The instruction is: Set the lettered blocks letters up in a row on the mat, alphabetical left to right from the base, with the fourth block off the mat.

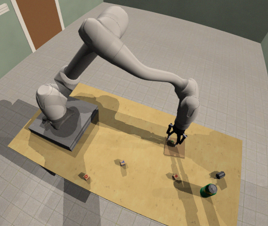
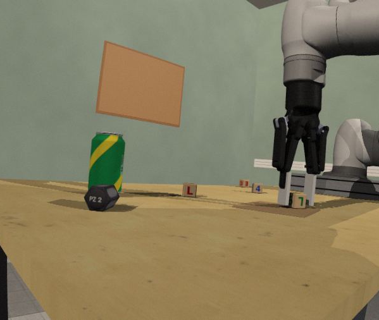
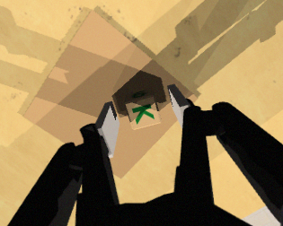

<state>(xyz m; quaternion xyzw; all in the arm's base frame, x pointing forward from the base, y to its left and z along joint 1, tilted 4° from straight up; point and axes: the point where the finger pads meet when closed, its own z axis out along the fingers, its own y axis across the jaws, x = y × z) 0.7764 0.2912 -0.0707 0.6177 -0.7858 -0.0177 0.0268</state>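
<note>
My gripper is now 40 mm above the brown mat, 30 mm short of it and 10 mm to the left of it. The rest, counted from my hand: yellow can: 330 mm ahead, 200 mm to the right, 20 mm above; T block: 310 mm to the right, 210 mm behind, 20 mm below.
</note>
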